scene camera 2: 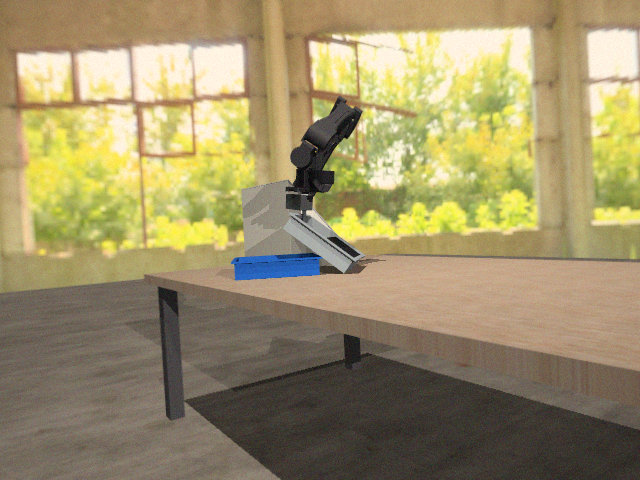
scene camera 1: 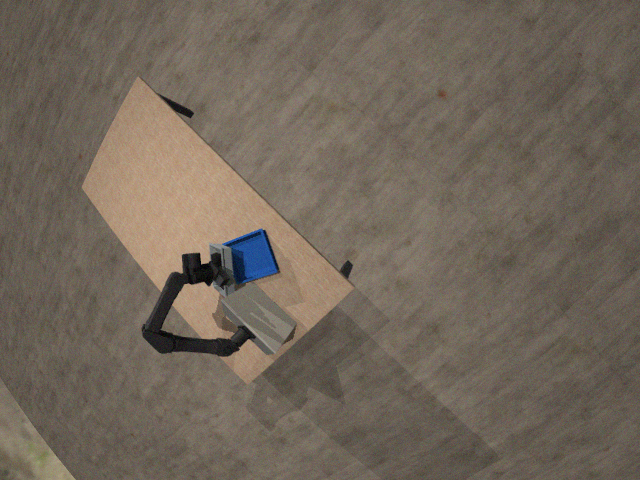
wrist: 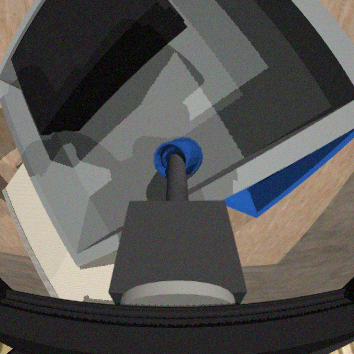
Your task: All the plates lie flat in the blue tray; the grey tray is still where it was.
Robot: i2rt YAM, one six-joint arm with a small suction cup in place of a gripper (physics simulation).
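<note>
My suction cup [scene camera 1: 223, 279] [scene camera 2: 303, 213] [wrist: 177, 157] is pressed on the inner floor of the grey tray [scene camera 1: 229, 260] [scene camera 2: 320, 240] [wrist: 295, 150], near its raised end. The tray is tilted steeply; its low end is at the table and its raised end is beside the blue tray [scene camera 1: 258, 258] [scene camera 2: 276, 269] [wrist: 242, 202], partly over its edge in scene camera 1. Black plates [scene camera 2: 343, 246] [wrist: 100, 65] lie overlapping at the low end of the grey tray; their exact number is unclear. No plates show in the visible part of the blue tray, which sits flat.
A large pale block [scene camera 1: 258, 315] [scene camera 2: 266, 222] [wrist: 75, 282] stands close to both trays, beside the arm's base. The wooden table [scene camera 1: 155, 170] [scene camera 2: 465, 299] ends a short way beyond the blue tray and the block.
</note>
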